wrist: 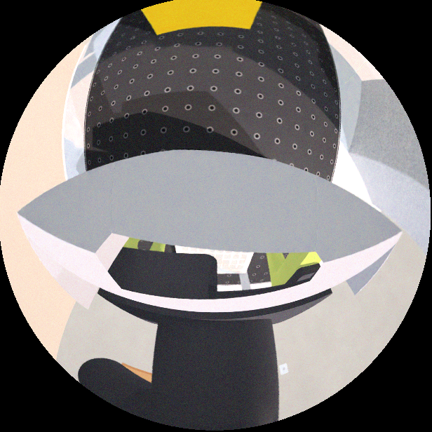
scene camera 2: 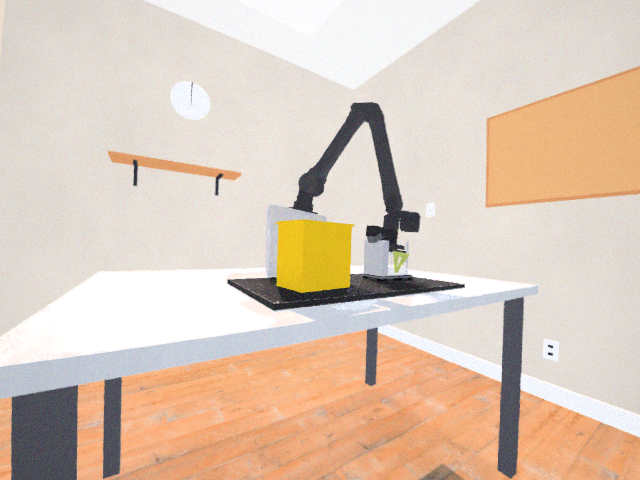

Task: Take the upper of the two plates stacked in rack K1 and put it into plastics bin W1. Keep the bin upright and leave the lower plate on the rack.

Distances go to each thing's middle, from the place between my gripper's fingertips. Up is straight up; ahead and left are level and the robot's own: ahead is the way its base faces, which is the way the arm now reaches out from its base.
The yellow plastics bin W1 (scene camera 2: pixel 313 255) is 34 cm to the right of my hand, 6 cm above it and 3 cm ahead of it.
